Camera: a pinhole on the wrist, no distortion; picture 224 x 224 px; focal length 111.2 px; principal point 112.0 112.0 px. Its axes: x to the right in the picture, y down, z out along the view. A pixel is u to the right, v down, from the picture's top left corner.
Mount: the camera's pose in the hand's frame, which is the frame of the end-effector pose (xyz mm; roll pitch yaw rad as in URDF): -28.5 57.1 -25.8 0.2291 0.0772 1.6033
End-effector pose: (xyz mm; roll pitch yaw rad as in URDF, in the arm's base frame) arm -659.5 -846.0 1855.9 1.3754 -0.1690 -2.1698
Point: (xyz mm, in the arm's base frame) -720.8 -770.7 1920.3
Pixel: 96 127
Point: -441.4 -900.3 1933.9
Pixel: behind the camera
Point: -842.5 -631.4 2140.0
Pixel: 159 135
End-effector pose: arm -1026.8 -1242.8 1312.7 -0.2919 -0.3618 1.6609
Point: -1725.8 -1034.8 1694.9
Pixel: 199 55
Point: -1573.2 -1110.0 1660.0
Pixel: 183 65
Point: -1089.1 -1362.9 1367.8
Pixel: 91 196
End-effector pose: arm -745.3 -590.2 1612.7 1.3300 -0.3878 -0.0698
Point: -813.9 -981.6 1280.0
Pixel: outside the picture
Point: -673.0 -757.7 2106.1
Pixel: 198 44
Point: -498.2 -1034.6 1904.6
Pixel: 102 56
